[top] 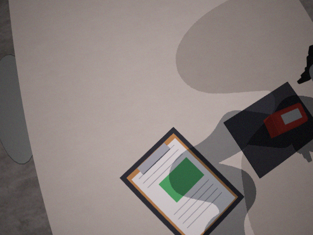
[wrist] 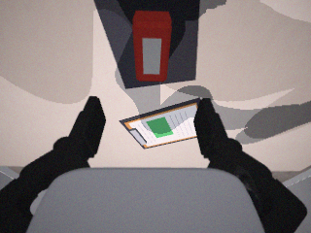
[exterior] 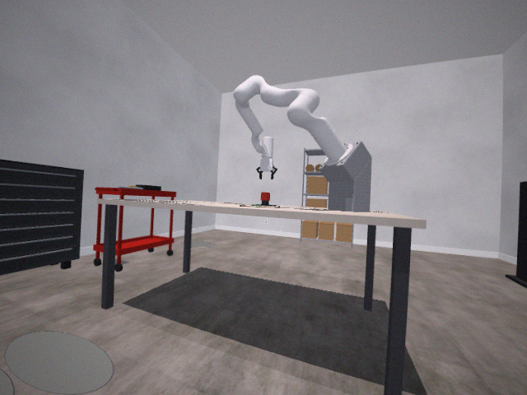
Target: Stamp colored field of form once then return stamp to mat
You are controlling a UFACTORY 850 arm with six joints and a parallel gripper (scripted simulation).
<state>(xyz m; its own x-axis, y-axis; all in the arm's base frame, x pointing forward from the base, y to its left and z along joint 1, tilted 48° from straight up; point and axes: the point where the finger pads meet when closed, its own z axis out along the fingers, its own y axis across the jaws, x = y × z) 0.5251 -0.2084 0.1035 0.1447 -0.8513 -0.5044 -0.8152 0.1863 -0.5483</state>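
The red stamp lies 16 cm below my hand. Round my hand: form 9 cm behind, 28 cm to the left, 21 cm below; then dark mat 21 cm below; then dark stamp base 20 cm below.
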